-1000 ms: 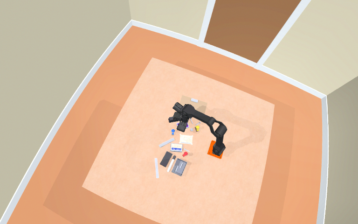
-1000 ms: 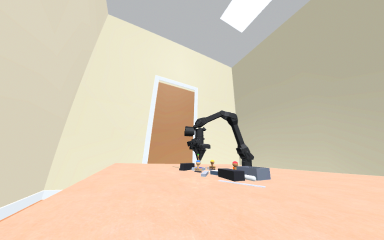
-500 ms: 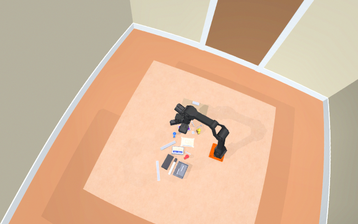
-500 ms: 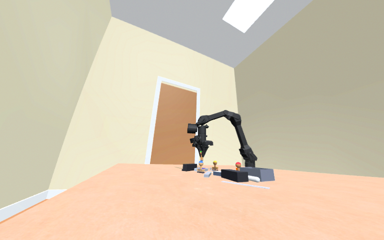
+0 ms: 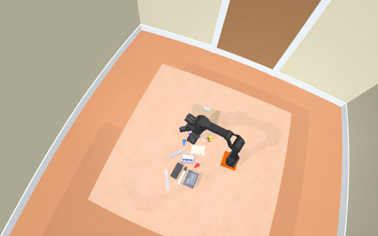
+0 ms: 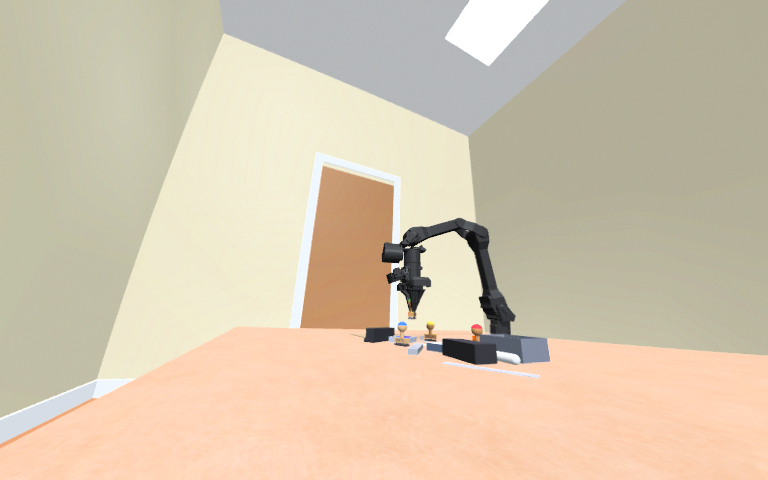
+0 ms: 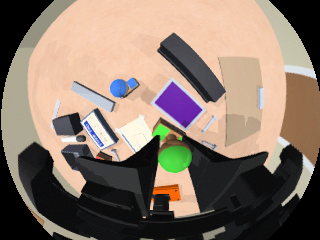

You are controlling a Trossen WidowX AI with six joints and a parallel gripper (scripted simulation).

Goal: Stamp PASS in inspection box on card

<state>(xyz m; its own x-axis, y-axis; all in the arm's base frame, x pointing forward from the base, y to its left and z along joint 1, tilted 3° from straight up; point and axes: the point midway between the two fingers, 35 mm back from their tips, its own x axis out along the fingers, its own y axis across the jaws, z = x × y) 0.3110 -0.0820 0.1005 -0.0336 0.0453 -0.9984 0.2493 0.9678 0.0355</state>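
The cream card is 50 mm behind my gripper tip, 70 mm to the left of it and 100 mm below it. From my gripper tip the other things lie so: purple ink pad 20 mm ahead, 30 mm to the right, 90 mm below; then blue-knobbed stamp 70 mm ahead, 60 mm to the left, 70 mm below; then green-knobbed stamp right at my gripper tip.
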